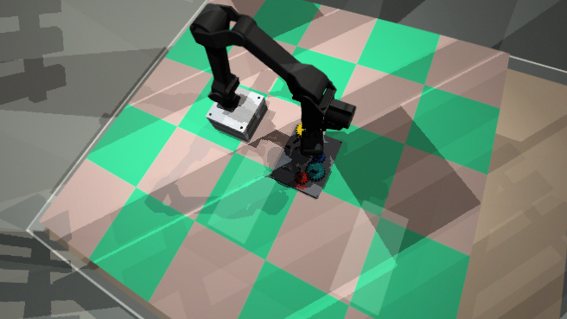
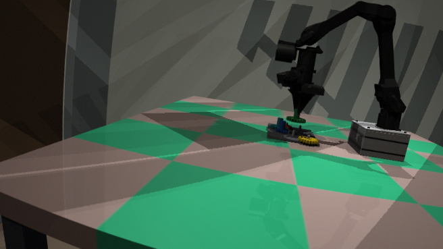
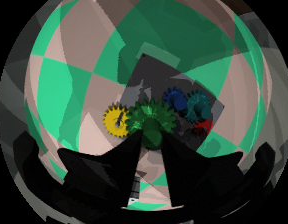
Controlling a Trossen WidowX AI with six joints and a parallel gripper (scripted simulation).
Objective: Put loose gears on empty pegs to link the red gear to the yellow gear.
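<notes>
Right now the green gear is 1 cm below my gripper tip. Round my gripper tip: yellow gear 4 cm behind, 4 cm to the left, 7 cm below; blue gear 4 cm ahead, 3 cm to the right, 7 cm below; teal gear 4 cm ahead, 8 cm to the right, 7 cm below.
</notes>
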